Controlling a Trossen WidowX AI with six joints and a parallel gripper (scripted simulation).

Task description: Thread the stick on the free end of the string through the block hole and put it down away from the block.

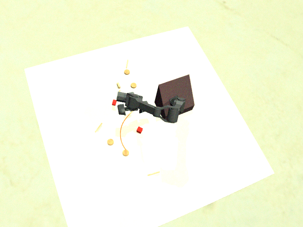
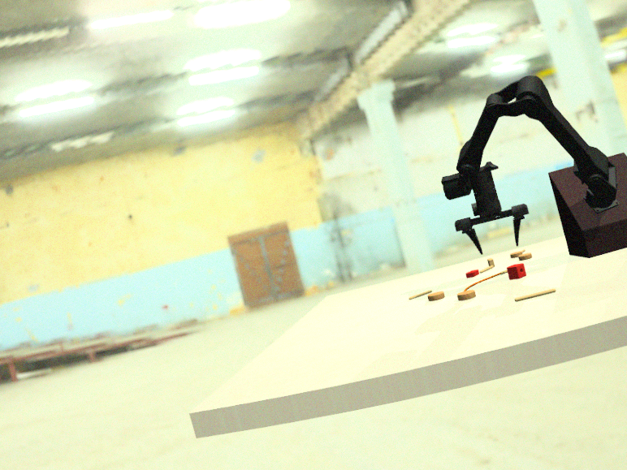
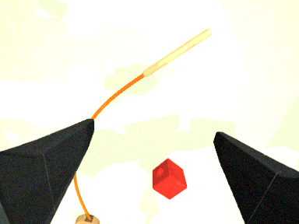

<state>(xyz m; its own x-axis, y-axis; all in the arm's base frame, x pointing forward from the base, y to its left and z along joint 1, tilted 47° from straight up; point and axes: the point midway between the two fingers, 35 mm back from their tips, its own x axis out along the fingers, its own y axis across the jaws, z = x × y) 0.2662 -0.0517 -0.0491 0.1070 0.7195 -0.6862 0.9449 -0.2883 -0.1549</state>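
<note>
The thin wooden stick lies 20 mm behind my gripper tip, 40 mm to the right of it and 60 mm below it. Also, from my gripper tip: red block: 100 mm to the left, 50 mm below; then small pale block: 30 mm behind, 250 mm to the right, 50 mm below; then round wooden button: 150 mm ahead, 190 mm to the left, 60 mm below.
</note>
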